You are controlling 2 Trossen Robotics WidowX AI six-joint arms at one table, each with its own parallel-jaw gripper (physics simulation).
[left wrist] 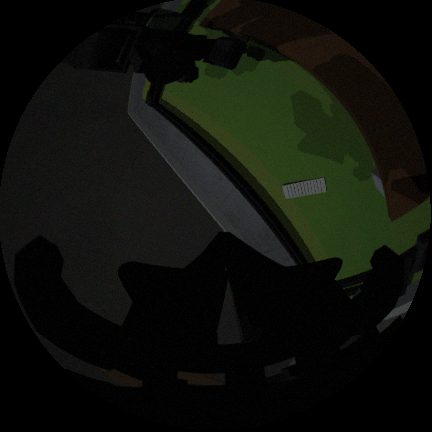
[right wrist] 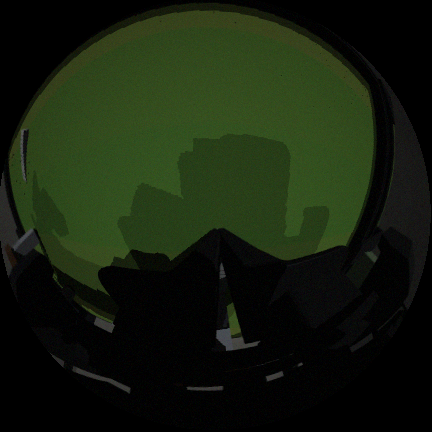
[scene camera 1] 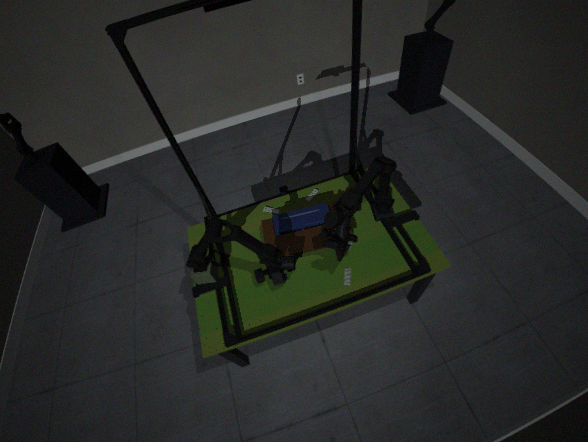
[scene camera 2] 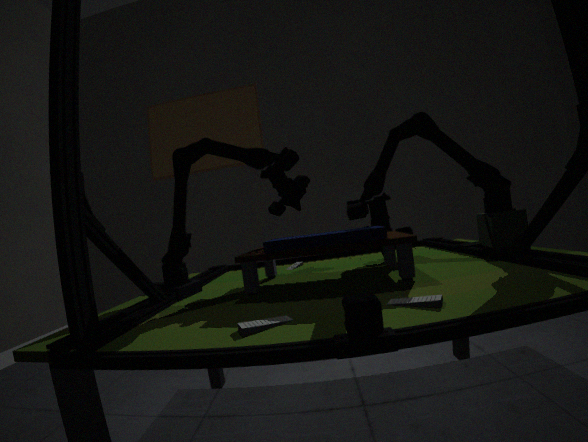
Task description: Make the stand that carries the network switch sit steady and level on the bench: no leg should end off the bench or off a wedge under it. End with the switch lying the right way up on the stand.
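Places are measured from the left arm's base along level axes (x ahead, y left, z up), in metres.
Where they show: left gripper, fingertip midpoint: (left wrist: 223, 236) (scene camera 1: 339, 261) (scene camera 2: 299, 210); right gripper, fingertip midpoint: (right wrist: 217, 233); left arm's base at its link origin: (scene camera 1: 382, 208) (scene camera 2: 176, 284); right arm's base at its link origin: (scene camera 1: 201, 265) (scene camera 2: 499, 211).
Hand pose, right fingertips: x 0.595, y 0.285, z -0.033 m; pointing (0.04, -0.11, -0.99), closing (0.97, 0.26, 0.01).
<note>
Each offset is from my right fingertips to the centre of the thing. Level surfaces: height alone.
The brown stand (scene camera 1: 290, 246) (scene camera 2: 404, 237) (left wrist: 362, 100) stands on the green bench {0.001 m down} (scene camera 1: 318, 289) (scene camera 2: 459, 281) (left wrist: 250, 112) (right wrist: 160, 80). The blue network switch {0.115 m up, 0.161 m back, 0.235 m right} (scene camera 1: 302, 219) (scene camera 2: 323, 239) lies flat on its top. My left gripper (scene camera 1: 341, 253) (scene camera 2: 279, 206) (left wrist: 223, 236) is shut and empty, hanging above the stand's end. My right gripper (scene camera 1: 276, 275) (scene camera 2: 381, 220) (right wrist: 217, 233) is shut and empty, low over the bench by the other end. Three pale wedges lie loose: one {0.003 m up, 0.336 m back, 0.056 m left} (scene camera 1: 347, 276) (scene camera 2: 263, 324) (left wrist: 304, 187), one {0.003 m up, 0.009 m ahead, 0.412 m right} (scene camera 1: 270, 210) (scene camera 2: 415, 301), one (scene camera 1: 313, 193) (scene camera 2: 296, 265). In the dim light I cannot tell whether each leg touches down.
A black frame (scene camera 1: 397, 245) (scene camera 2: 204, 351) runs around the bench edge, with tall uprights (scene camera 1: 355, 88) behind. A short black post (scene camera 2: 360, 311) stands on the rail in scene camera 2. A dark cabinet (scene camera 1: 424, 70) stands on the floor.
</note>
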